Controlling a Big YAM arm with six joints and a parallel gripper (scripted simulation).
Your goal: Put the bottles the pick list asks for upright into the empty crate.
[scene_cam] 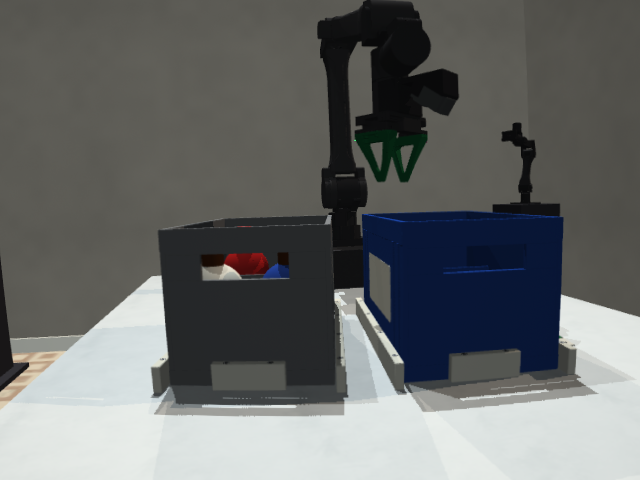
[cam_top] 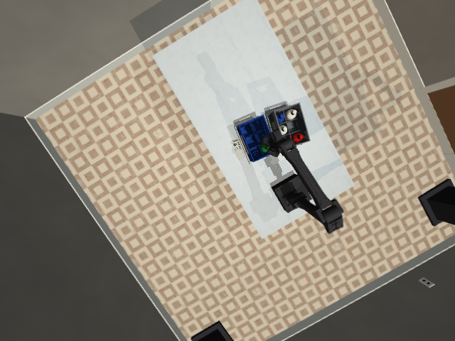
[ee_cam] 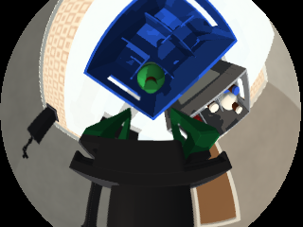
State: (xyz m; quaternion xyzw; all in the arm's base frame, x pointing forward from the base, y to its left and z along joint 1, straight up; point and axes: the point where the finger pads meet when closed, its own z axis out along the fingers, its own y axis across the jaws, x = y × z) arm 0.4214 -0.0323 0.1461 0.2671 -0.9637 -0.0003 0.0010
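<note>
My hand is 6 cm short of the white bottle, 16 cm to the left of it and 15 cm above it. From my hand the other things lie so: green bottle 1 cm ahead, 1 cm to the left, 15 cm below; then dark grey crate 5 cm ahead, 21 cm to the right, 15 cm below; then blue crate 10 cm ahead, 3 cm to the left, 15 cm below.
</note>
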